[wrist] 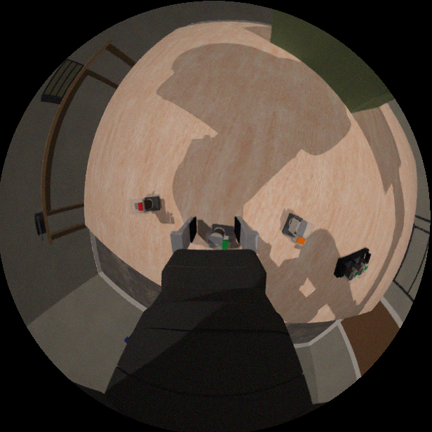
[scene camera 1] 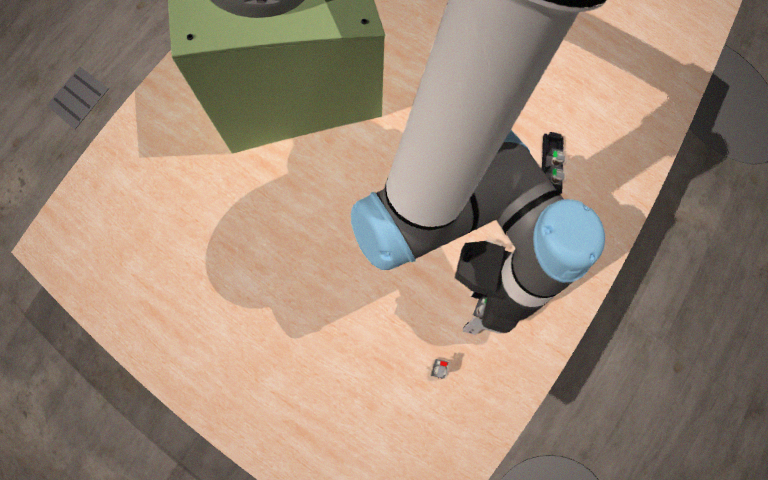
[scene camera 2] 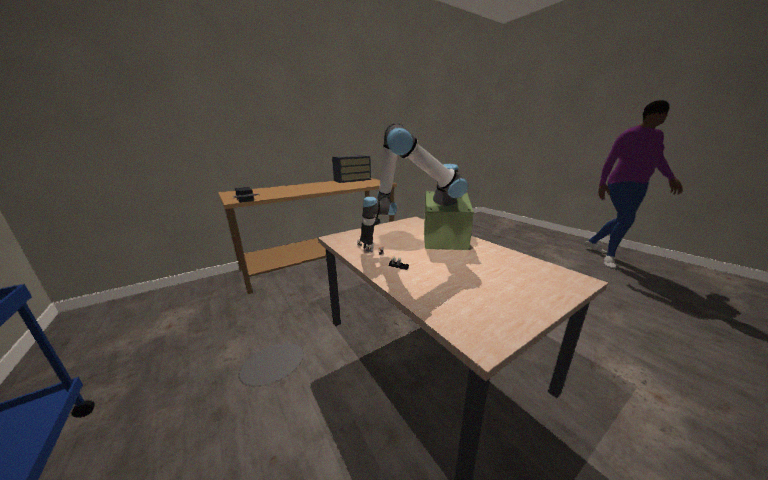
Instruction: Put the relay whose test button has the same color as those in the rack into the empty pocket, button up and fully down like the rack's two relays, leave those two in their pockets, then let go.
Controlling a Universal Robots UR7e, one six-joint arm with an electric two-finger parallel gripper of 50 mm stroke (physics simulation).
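Where they show: gripper, fingertip midpoint: (scene camera 1: 473, 313) (scene camera 2: 368, 249); arm's base at its link origin: (scene camera 2: 444, 199).
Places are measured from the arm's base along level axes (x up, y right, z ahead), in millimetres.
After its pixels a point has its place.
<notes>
A relay with a green test button (wrist: 218, 236) (scene camera 1: 481, 307) {x -244, y 142, z 498 mm} stands on the table between my gripper's (wrist: 215, 224) two open fingertips as the wrist view shows it. The fingers are apart, with nothing gripped; how far down they reach beside the relay is hard to tell. The black rack (wrist: 343, 266) (scene camera 1: 545, 152) {x -272, y -149, z 449 mm} (scene camera 2: 400, 266) {x -274, y -167, z 477 mm} holds two relays with green buttons, one (scene camera 1: 558, 157) {x -239, y -138, z 470 mm} beside the other (scene camera 1: 557, 174) {x -239, y -110, z 484 mm}. Its empty pocket seems to be at the end farther from my gripper, but is dark. In scene camera 1 the arm hides part of the gripper.
A relay with an orange button (wrist: 294, 225) (scene camera 2: 381, 250) {x -256, y 42, z 465 mm} stands between my gripper and the rack. A relay with a red button (wrist: 151, 203) (scene camera 1: 440, 370) {x -244, y 254, z 502 mm} stands on the other side. The green base block (scene camera 1: 300, 93) {x -143, y 60, z 106 mm} (scene camera 2: 448, 229) {x -152, y -124, z 79 mm} stands farther back on the table (scene camera 1: 339, 407) {x -286, y 390, z 415 mm}.
</notes>
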